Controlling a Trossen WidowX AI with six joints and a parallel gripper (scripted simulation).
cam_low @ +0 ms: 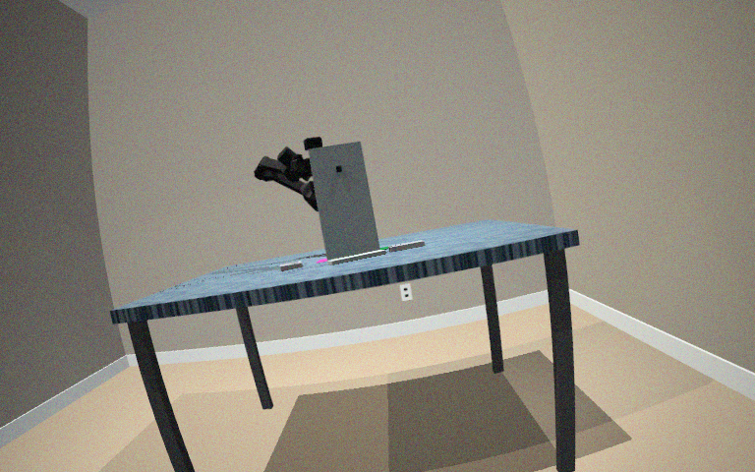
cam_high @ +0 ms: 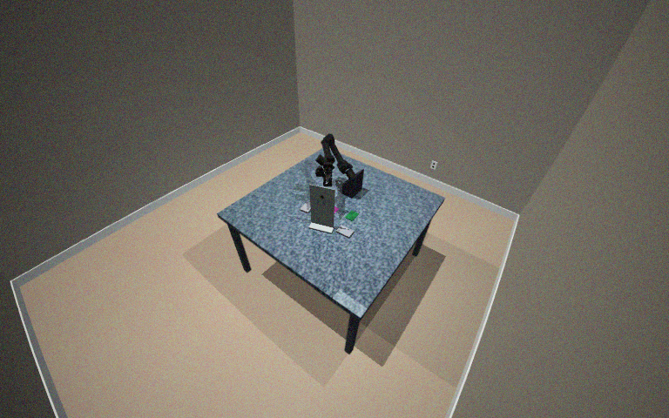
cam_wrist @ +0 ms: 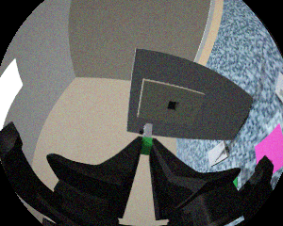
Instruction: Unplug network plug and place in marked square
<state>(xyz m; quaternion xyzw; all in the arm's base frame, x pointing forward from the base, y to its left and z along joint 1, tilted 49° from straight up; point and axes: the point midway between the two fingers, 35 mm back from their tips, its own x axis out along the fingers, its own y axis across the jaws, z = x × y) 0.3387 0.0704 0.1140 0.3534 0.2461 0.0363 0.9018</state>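
Now: the magenta patch 70 mm behind my gripper tip, 30 mm to the right of it and 320 mm below it. The rest, counted from my gripper tip: network plug 10 mm ahead; grey upright panel 100 mm ahead, 20 mm to the left, 160 mm below.
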